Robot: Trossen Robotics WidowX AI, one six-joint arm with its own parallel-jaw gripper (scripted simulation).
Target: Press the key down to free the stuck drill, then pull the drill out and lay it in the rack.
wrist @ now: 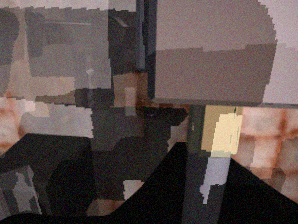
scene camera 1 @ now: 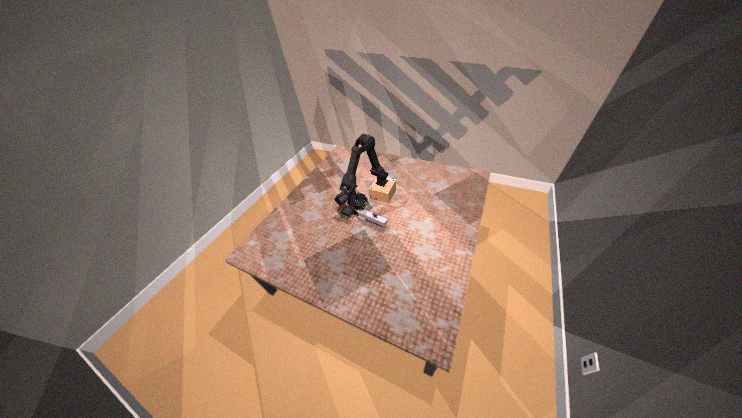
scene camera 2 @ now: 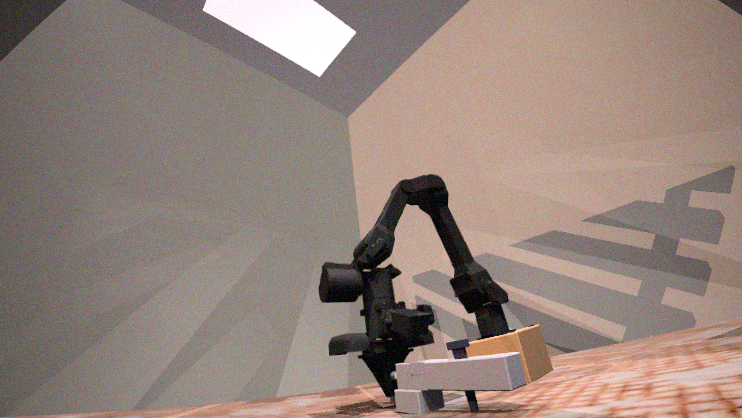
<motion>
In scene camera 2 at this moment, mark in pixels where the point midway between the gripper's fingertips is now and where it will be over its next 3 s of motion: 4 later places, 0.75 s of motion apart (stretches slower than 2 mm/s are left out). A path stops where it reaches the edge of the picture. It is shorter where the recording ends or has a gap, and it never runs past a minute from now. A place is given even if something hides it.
My gripper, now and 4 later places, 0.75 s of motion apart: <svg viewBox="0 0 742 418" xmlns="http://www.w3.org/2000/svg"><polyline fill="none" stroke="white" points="392,396 380,395 383,397 386,398 382,397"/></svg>
</motion>
